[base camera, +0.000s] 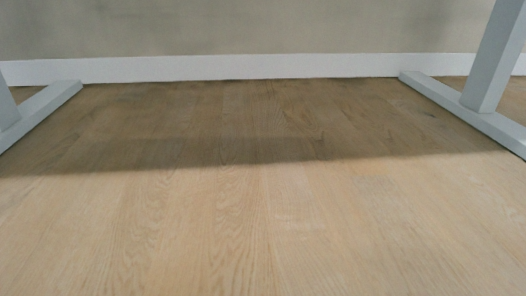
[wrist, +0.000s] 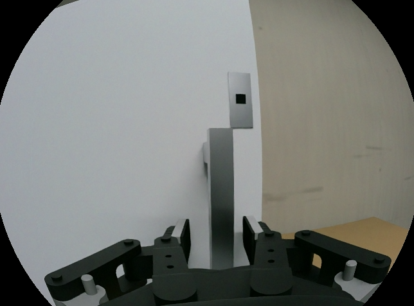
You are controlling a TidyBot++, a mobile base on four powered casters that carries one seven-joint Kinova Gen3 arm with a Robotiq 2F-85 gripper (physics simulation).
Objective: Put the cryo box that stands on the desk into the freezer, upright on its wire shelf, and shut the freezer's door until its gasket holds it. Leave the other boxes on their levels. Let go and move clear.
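Places are measured from the arm's base along level axes (x ahead, y left, z up), in metres.
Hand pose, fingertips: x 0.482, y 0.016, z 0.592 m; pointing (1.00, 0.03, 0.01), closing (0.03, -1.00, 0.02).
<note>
After its pixels a point has its place.
The freezer's white door [wrist: 125, 110] fills the left and middle of the wrist view. Its grey vertical bar handle [wrist: 221, 180] stands out from the face near the right edge. My gripper [wrist: 216, 230] is part open, with one finger on each side of the handle's lower part and a gap on both sides. Nothing is held between the fingers. The views do not show whether the door is shut on its gasket. The cryo box, the wire shelf and the other boxes do not show.
A metal plate [wrist: 241, 116] with a black square sits on the door above the handle. A wooden desk top [wrist: 367, 235] shows at the lower right, before a beige wall [wrist: 330, 100]. In the base camera view, grey desk legs [base camera: 495, 60] {x 0.785, y -0.613, z -0.223 m} [base camera: 47, 102] {x 0.878, y 0.579, z -0.362 m} stand on both sides.
</note>
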